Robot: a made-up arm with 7 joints. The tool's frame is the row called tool. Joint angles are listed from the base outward.
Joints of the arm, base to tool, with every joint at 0 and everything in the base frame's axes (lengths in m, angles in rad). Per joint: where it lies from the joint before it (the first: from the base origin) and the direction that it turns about. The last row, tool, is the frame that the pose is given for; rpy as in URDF.
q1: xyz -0.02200 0.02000 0.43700 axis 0 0.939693 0.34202
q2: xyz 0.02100 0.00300 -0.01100 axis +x
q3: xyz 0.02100 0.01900 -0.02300 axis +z
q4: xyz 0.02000 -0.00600 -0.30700 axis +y
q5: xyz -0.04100 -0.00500 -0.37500 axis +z
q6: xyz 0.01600 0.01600 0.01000 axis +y
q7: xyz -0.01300 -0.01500 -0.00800 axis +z
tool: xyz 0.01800 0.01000 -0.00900 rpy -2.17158 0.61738 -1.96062
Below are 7 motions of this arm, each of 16 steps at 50 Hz.
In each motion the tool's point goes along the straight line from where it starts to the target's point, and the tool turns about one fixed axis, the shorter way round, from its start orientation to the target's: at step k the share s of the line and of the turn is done. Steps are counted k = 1, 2, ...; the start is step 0. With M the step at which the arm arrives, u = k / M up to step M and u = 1 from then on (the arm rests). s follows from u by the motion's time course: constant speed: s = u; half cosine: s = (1 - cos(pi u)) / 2; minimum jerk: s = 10 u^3 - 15 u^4 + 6 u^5.
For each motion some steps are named. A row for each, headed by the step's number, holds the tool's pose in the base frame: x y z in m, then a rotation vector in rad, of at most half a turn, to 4 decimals.
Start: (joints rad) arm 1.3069 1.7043 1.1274 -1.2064 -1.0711 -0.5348 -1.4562
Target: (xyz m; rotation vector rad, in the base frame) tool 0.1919 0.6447 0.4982 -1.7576 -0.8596 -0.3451
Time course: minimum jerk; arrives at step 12
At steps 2, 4, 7, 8, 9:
2: 0.2300 0.6094 0.4693 -1.9478 -0.6978 -0.1939
4: 0.2231 0.6158 0.4745 -1.9146 -0.7282 -0.2219
7: 0.2056 0.6320 0.4878 -1.8278 -0.8032 -0.2917
8: 0.2002 0.6370 0.4919 -1.8003 -0.8256 -0.3129
9: 0.1960 0.6409 0.4951 -1.7788 -0.8429 -0.3293

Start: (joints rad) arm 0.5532 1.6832 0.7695 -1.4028 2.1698 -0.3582 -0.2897
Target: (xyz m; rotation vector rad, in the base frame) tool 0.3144 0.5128 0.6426 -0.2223 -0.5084 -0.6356
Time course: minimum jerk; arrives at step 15
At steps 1, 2, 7, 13, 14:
1: 0.3293 0.5057 0.5909 -0.1296 -0.2237 -0.5363
2: 0.3291 0.5058 0.5918 -0.1311 -0.2284 -0.5380
7: 0.3228 0.5088 0.6135 -0.1700 -0.3475 -0.5804
13: 0.3147 0.5127 0.6416 -0.2205 -0.5029 -0.6338
14: 0.3144 0.5128 0.6425 -0.2221 -0.5076 -0.6353

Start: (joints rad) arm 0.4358 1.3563 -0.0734 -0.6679 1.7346 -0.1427 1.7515
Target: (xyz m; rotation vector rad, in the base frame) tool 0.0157 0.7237 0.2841 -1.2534 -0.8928 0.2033
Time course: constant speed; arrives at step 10
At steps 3, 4, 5, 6, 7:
3: 0.0375 0.7044 0.2248 -1.3452 -1.0119 0.0936
4: 0.0344 0.7071 0.2332 -1.3324 -0.9949 0.1095
5: 0.0313 0.7099 0.2417 -1.3194 -0.9780 0.1254
6: 0.0282 0.7126 0.2502 -1.3063 -0.9610 0.1412
7: 0.0250 0.7154 0.2587 -1.2932 -0.9439 0.1569

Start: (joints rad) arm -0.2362 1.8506 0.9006 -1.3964 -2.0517 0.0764 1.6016
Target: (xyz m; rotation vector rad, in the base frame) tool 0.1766 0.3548 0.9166 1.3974 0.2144 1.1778
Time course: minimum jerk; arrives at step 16
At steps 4, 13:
4: 0.1967 0.3183 0.9052 1.4545 0.1206 0.9186
13: 0.1777 0.3528 0.9160 1.4010 0.2093 1.1638

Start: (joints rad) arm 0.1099 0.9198 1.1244 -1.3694 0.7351 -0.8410 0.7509
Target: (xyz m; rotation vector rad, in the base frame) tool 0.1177 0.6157 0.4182 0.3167 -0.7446 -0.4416
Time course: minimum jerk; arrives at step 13
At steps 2, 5, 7, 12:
2: 0.1465 0.6098 0.4381 0.3492 -1.0502 -0.5152
5: 0.1387 0.6114 0.4327 0.3408 -0.9674 -0.4957
7: 0.1304 0.6131 0.4270 0.3315 -0.8791 -0.4745
12: 0.1178 0.6157 0.4183 0.3168 -0.7459 -0.4419

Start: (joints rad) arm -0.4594 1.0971 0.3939 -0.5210 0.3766 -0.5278 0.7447
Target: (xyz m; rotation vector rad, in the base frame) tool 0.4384 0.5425 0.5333 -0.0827 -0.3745 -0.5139
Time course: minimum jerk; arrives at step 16
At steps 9, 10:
9: 0.4070 0.5747 0.4581 -0.1398 -0.3442 -0.4453
10: 0.4159 0.5656 0.4794 -0.1237 -0.3528 -0.4647

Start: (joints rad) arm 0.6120 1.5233 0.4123 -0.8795 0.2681 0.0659 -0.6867
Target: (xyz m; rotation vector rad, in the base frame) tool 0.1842 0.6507 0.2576 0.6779 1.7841 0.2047
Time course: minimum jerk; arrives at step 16
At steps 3, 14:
3: 0.1757 0.6721 0.3710 0.9791 1.9012 0.4455
14: 0.1841 0.6511 0.2595 0.6829 1.7864 0.2086

